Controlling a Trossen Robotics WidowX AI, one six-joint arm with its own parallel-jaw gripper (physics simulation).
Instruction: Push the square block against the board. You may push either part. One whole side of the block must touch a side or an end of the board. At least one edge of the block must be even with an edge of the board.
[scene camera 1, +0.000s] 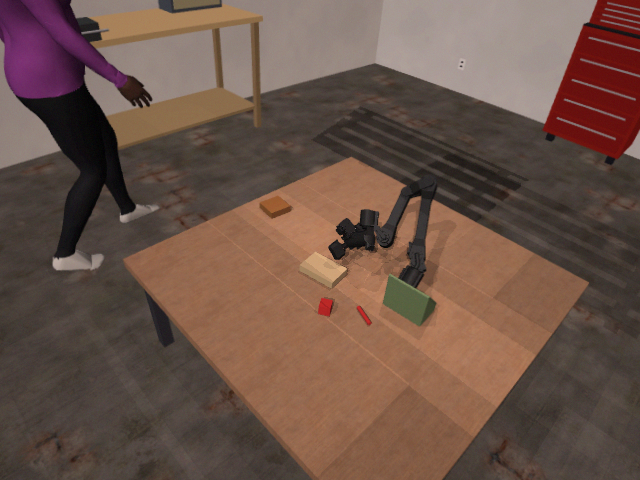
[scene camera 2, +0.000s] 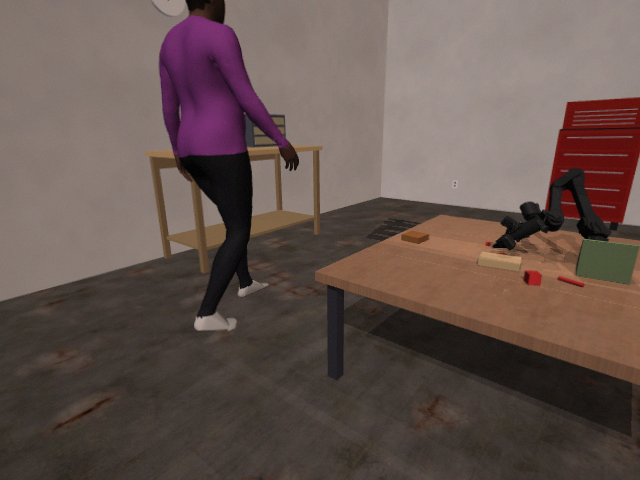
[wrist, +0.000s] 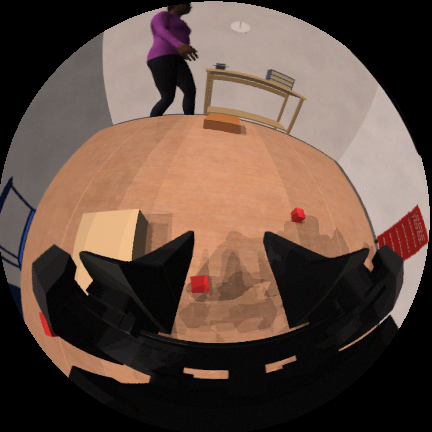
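Where they show: gripper, between the fingertips: (scene camera 1: 336, 242) (scene camera 2: 494, 244) (wrist: 229, 236); arm's base, origin of its link: (scene camera 1: 407, 284) (scene camera 2: 595, 252).
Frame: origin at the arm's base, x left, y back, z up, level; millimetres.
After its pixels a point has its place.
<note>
The square block, brown-orange and flat, (scene camera 1: 275, 206) @(y -707, x -87, z -52 mm) (scene camera 2: 415, 236) @(y -707, x -59, z -52 mm) (wrist: 222, 123) @(y -672, x -92, z -59 mm) lies near the table's far left edge in scene view 1, ahead of my fingers in the wrist view. The cream board (scene camera 1: 322, 269) @(y -300, x 92, z -52 mm) (scene camera 2: 499, 260) @(y -305, x 115, z -52 mm) (wrist: 111, 232) @(y -355, x 60, z -52 mm) lies flat, well apart from the block; my left finger hides part of it in the wrist view. My gripper (scene camera 1: 337, 251) @(y -348, x -59, z -39 mm) (scene camera 2: 498, 244) @(y -348, x -59, z -39 mm) (wrist: 229, 236) @(y -348, x -59, z -39 mm) is open and empty, low over the table beside the board. A small red cube (wrist: 200, 284) @(y -311, x -34, z -66 mm) shows between the fingers in the wrist view, on the table under them.
A red cube (scene camera 1: 325, 306) @(y -174, x 237, z -42 mm) (scene camera 2: 532, 277) @(y -182, x 246, z -53 mm) and a red rod (scene camera 1: 363, 315) @(y -65, x 162, z -71 mm) (scene camera 2: 571, 281) @(y -65, x 163, z -72 mm) lie near the board. A green wedge (scene camera 1: 405, 300) @(y 32, x 65, z -5 mm) (scene camera 2: 607, 261) @(y 32, x 65, z -8 mm) stands by the arm's base. Another small red cube (wrist: 298, 215) @(y -384, x -176, z -66 mm) (scene camera 2: 487, 243) @(y -391, x -176, z -71 mm) lies beyond my right finger. A person stands beyond the table.
</note>
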